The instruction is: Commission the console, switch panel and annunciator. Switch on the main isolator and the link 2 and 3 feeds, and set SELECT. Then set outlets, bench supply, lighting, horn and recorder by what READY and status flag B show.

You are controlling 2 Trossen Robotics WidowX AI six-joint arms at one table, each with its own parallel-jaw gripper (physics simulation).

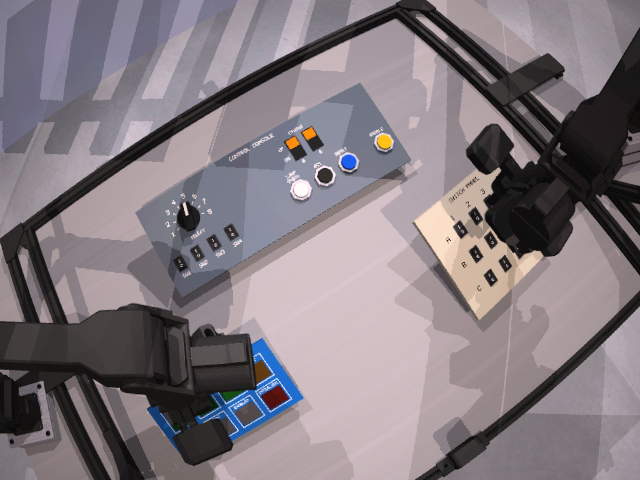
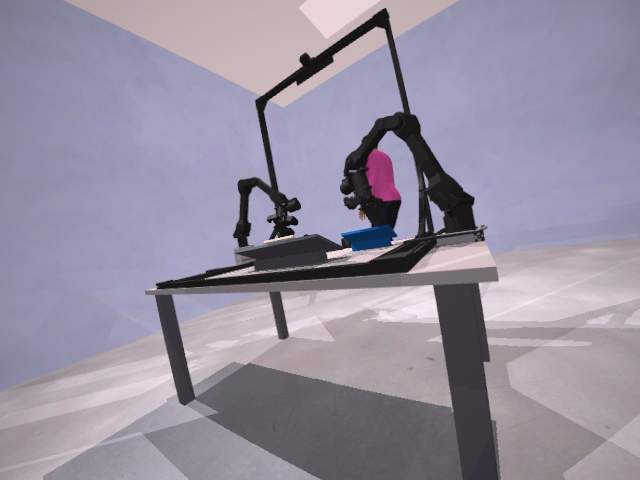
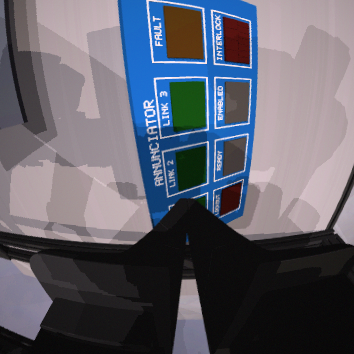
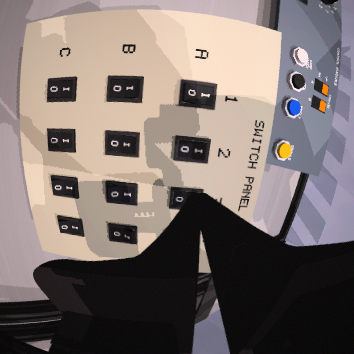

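Seen in the pictures: left gripper, fingertip midpoint: (image 1: pixel 189 401) (image 2: pixel 373 223) (image 3: pixel 185 204); right gripper, fingertip midpoint: (image 1: pixel 489 200) (image 4: pixel 197 199); left arm's base at its link origin: (image 1: pixel 25 414) (image 2: pixel 461 230); right arm's base at its link origin: (image 1: pixel 635 116) (image 2: pixel 243 247).
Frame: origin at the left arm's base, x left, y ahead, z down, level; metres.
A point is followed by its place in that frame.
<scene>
The grey control console (image 1: pixel 258 219) @(x 0.183, y 0.484, z -0.024 m) (image 2: pixel 289 248) @(x 0.237, y 0.470, z -0.037 m) (image 4: pixel 310 145) @(x 0.292, y 0.667, z -0.050 m) has its SELECT knob (image 1: pixel 188 217) @(x 0.203, y 0.388, z -0.063 m) pointing near 5. Status flags A and B (image 1: pixel 312 137) @(x 0.274, y 0.599, z -0.051 m) (image 4: pixel 319 104) @(x 0.275, y 0.598, z -0.051 m) each show orange in the upper half. The cream switch panel (image 1: pixel 434 222) @(x 0.062, y 0.706, z -0.082 m) (image 4: pixel 155 30) @(x 0.011, y 0.715, z -0.054 m) carries rows A, B and C; rocker positions are hard to read. My right gripper (image 4: pixel 197 199) @(x 0.067, y 0.796, z -0.080 m) is shut and empty, its tips covering part of switch A3 (image 4: pixel 180 198) @(x 0.065, y 0.802, z -0.067 m). The blue annunciator (image 3: pixel 140 75) @(x -0.024, y 0.389, z -0.052 m) (image 2: pixel 367 238) @(x -0.079, y 0.375, z -0.015 m) has a grey READY lamp (image 3: pixel 234 157) @(x -0.102, y 0.344, z -0.020 m) and a green LINK 3 lamp (image 3: pixel 189 106) @(x -0.054, y 0.377, z -0.039 m), brighter than LINK 2 (image 3: pixel 191 167) @(x -0.065, y 0.335, z -0.040 m). My left gripper (image 3: pixel 185 204) @(x -0.063, y 0.323, z -0.069 m) is shut and empty above it.
White, black, blue (image 1: pixel 348 162) @(x 0.221, y 0.637, z -0.035 m) and yellow (image 1: pixel 384 142) @(x 0.236, y 0.702, z -0.035 m) buttons sit on the console, with switches SW1 to SW4 at its lower left. A black frame (image 1: pixel 217 121) borders the table. A person in pink (image 2: pixel 382 175) stands behind the table.
</scene>
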